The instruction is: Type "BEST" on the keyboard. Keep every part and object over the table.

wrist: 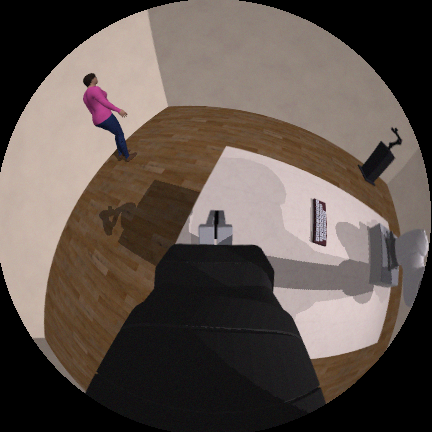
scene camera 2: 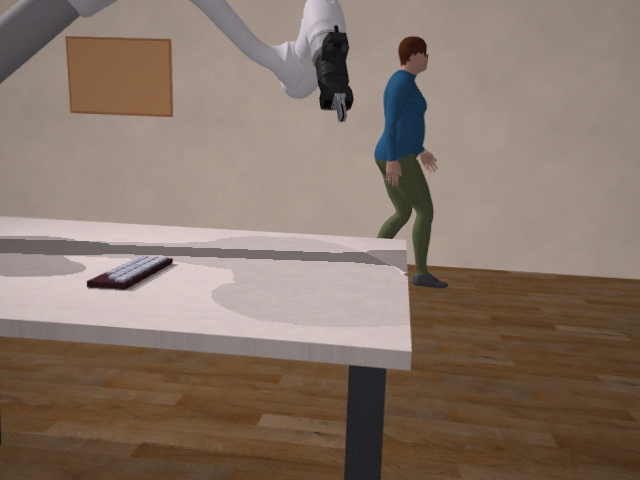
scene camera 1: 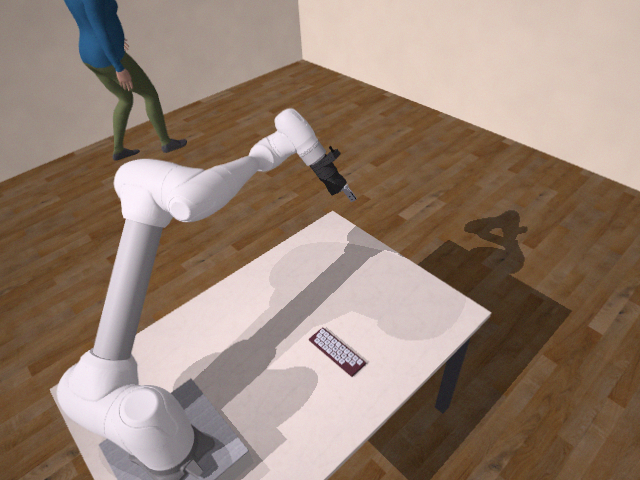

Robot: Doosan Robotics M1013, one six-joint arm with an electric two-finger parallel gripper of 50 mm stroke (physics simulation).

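Where they show: gripper, fingertip midpoint: [wrist: 216, 218] [scene camera 2: 342, 118] [scene camera 1: 354, 200]; arm's base, link origin: [wrist: 391, 253] [scene camera 1: 172, 450].
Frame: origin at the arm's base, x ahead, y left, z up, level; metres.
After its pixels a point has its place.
A small dark red keyboard [scene camera 1: 338, 351] {x 0.581, y -0.175, z -0.074 m} [scene camera 2: 130, 272] {x 0.593, y -0.220, z -0.073 m} [wrist: 319, 222] {x 0.592, y -0.152, z -0.079 m} with pale keys lies flat on the white table [scene camera 1: 413, 372] {x 0.663, y -0.426, z -0.091 m} [scene camera 2: 289, 335] {x 0.887, y -0.496, z -0.091 m} [wrist: 350, 330] {x 0.316, y 0.359, z -0.091 m}. My gripper [scene camera 1: 353, 197] {x 1.001, y 0.032, z 0.231 m} [scene camera 2: 341, 119] {x 1.001, y 0.032, z 0.231 m} [wrist: 216, 218] {x 1.001, y 0.032, z 0.231 m} is shut, with nothing seen between its fingers. It hangs tilted, high above the table's far end and well away from the keyboard. The letters on the keys are too small to read.
A person in a blue top [scene camera 1: 101, 36] [scene camera 2: 405, 116] stands on the floor beyond the table. A person in a pink top [wrist: 100, 106] and a dark stand [wrist: 377, 162] show in the wrist view. The arm's base plate [scene camera 1: 232, 444] {x 0.114, y -0.130, z 0.001 m} [wrist: 377, 255] {x 0.165, y -0.002, z -0.033 m} is on the table.
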